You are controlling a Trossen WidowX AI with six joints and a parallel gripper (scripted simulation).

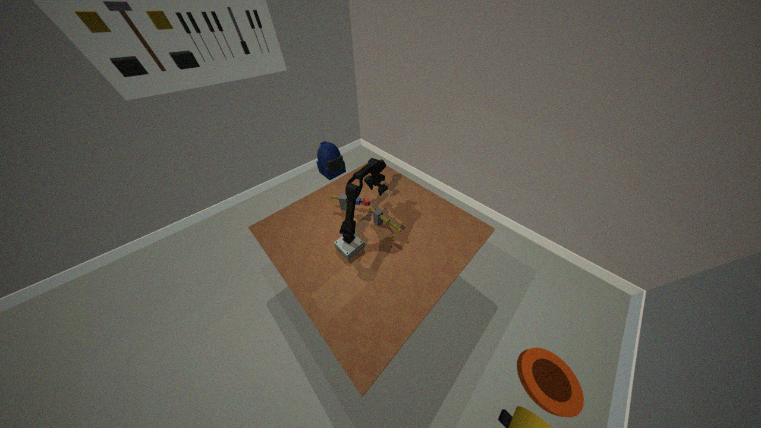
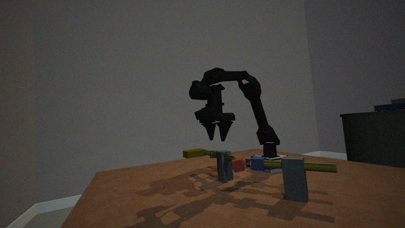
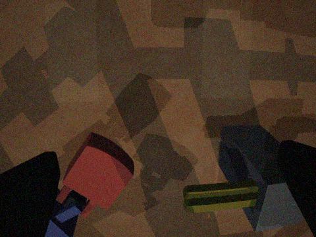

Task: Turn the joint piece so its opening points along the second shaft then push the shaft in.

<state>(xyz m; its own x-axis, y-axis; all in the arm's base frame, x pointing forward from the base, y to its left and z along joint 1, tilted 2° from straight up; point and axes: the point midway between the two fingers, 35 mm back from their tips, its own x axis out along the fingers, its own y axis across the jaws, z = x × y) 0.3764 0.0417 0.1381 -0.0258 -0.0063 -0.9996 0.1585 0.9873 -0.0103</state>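
My gripper tip is 9 cm above the red piece, 6 cm to the right of it and 5 cm past it.
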